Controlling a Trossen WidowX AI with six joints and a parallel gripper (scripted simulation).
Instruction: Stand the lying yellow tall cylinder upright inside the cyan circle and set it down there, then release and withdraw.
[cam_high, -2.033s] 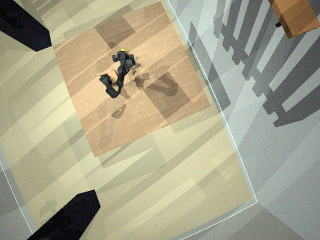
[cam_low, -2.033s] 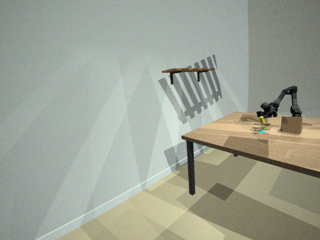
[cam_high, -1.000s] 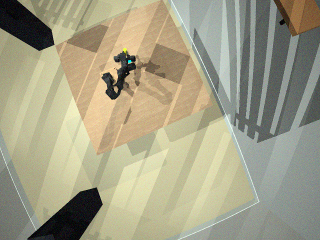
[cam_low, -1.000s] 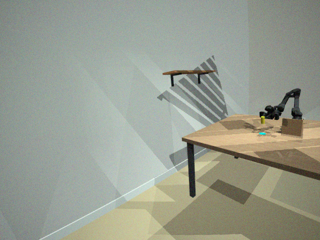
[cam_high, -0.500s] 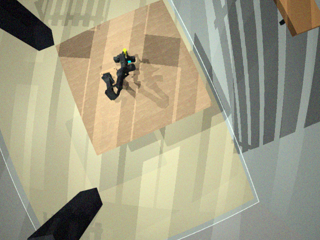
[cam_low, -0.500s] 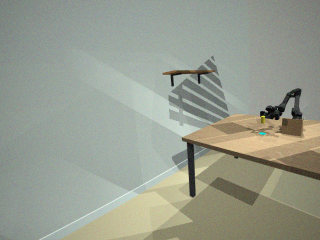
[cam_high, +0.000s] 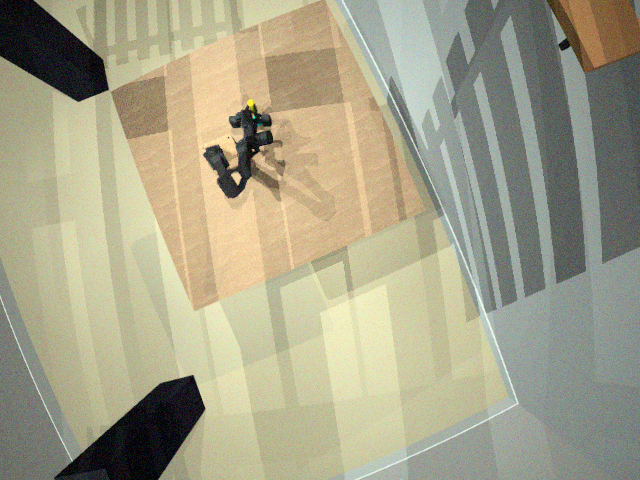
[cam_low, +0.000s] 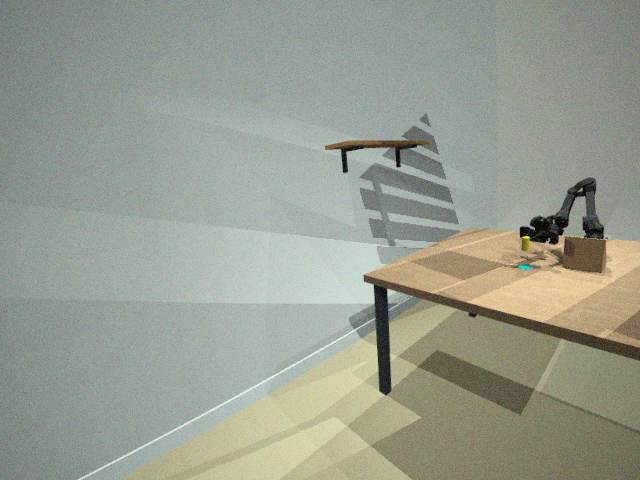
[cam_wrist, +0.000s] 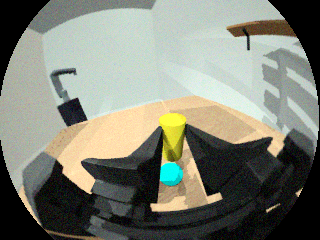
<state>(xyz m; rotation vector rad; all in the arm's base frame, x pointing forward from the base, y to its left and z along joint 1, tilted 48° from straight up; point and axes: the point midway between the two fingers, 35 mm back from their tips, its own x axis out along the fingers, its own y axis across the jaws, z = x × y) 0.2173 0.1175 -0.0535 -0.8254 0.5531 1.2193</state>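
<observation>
My gripper tip is now 14 cm above the cyan circle. Round my gripper tip: yellow cylinder (2 cm below).
</observation>
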